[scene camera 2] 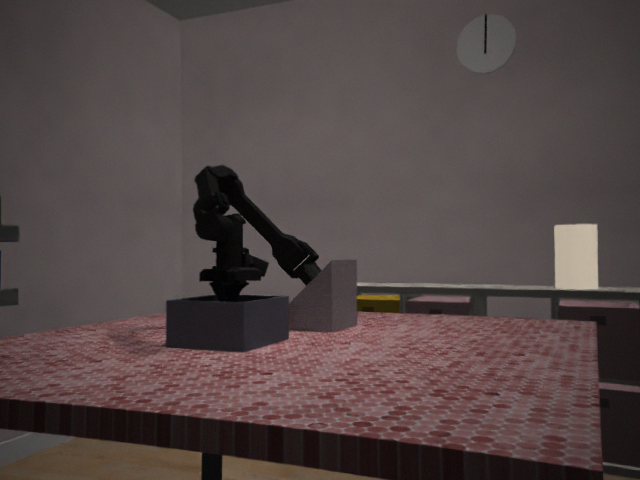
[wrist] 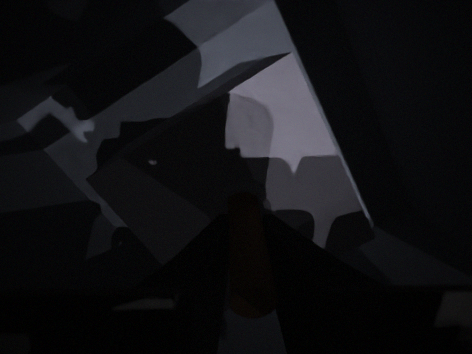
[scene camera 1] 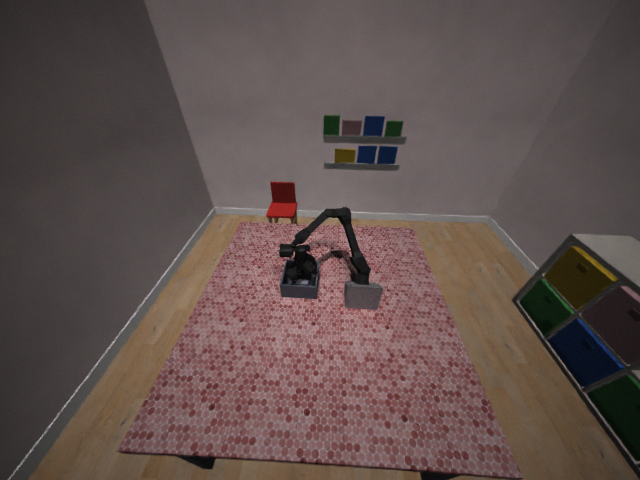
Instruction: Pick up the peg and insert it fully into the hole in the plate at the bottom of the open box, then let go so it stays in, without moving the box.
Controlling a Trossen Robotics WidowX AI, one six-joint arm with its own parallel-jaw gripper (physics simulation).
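Places are measured from the arm's base along level axes (x down, y back, z left), in metres.
Pixels of known places: gripper, fingertip midpoint: (wrist: 245, 224) (scene camera 1: 300, 276); arm's base at its link origin: (scene camera 2: 319, 284) (scene camera 1: 362, 283).
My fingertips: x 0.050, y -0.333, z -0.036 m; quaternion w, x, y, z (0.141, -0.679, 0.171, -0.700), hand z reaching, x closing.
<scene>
For each thing: its top centre in the pictures, then the offset to it from my fingertips. Level surfaces: height alone.
- open dark grey box at its top centre: (wrist: 254, 280) (scene camera 2: 229, 298) (scene camera 1: 300, 272) dz +0.001, dx -0.035, dy +0.004 m
- peg at its top centre: (wrist: 257, 293) dz +0.000, dx -0.038, dy +0.001 m
- pale plate at its top centre: (wrist: 243, 215) (scene camera 1: 300, 277) dz +0.001, dx +0.002, dy +0.003 m
- red-patterned table at its surface level: dx +0.063 m
The open dark grey box (scene camera 1: 299, 291) (scene camera 2: 205, 324) stands on the table. My gripper (scene camera 1: 301, 275) (scene camera 2: 229, 296) (wrist: 245, 224) points down into it and is shut on the peg (wrist: 251, 260), a dark orange-brown cylinder between the two black fingers in the wrist view. The pale plate (wrist: 302, 117) lies at the box bottom, partly in shadow. The peg's far end is at the plate's dark, shadowed part, where a small piece of a curved rim shows beside it. The hole is mostly hidden, and I cannot tell whether the tip is in it. The peg does not show in the scene views.
The box walls surround the gripper closely. A grey wedge-shaped block (scene camera 1: 362, 296) (scene camera 2: 338, 297) stands right of the box at the arm's base. Both are on the red-patterned table (scene camera 1: 310, 372) (scene camera 2: 413, 372). A red chair (scene camera 1: 282, 193) stands beyond the table's far edge.
</scene>
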